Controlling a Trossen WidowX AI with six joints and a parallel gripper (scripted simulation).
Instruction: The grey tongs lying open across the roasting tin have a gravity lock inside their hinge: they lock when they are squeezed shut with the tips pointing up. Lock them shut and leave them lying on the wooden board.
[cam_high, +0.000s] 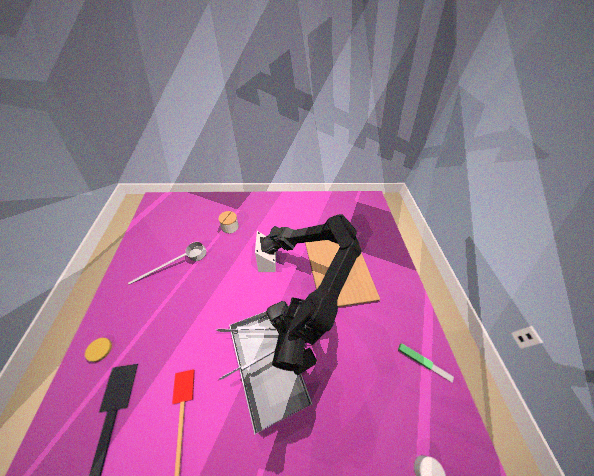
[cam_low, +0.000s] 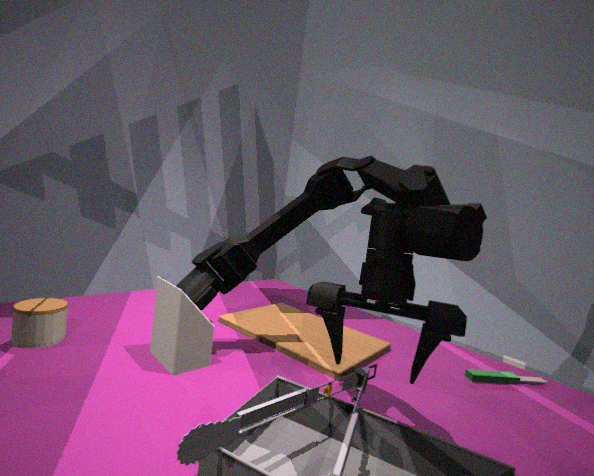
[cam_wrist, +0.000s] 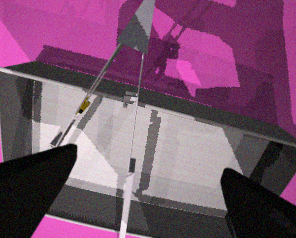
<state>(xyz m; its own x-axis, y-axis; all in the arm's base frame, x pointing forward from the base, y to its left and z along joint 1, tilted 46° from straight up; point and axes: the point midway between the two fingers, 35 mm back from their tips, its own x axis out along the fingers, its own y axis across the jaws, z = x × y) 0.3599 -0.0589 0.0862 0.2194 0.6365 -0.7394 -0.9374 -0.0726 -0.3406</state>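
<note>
Right now my gripper tip is 60 mm past the yellow piece, 50 mm above it and 10 mm to the left of it. The rest, counted from my gripper tip: red spatula 320 mm to the right, 110 mm below, 100 mm ahead; wooden board 300 mm behind, 280 mm to the left, 110 mm below; roasting tin 90 mm below, 70 mm to the right, 20 mm ahead.
</note>
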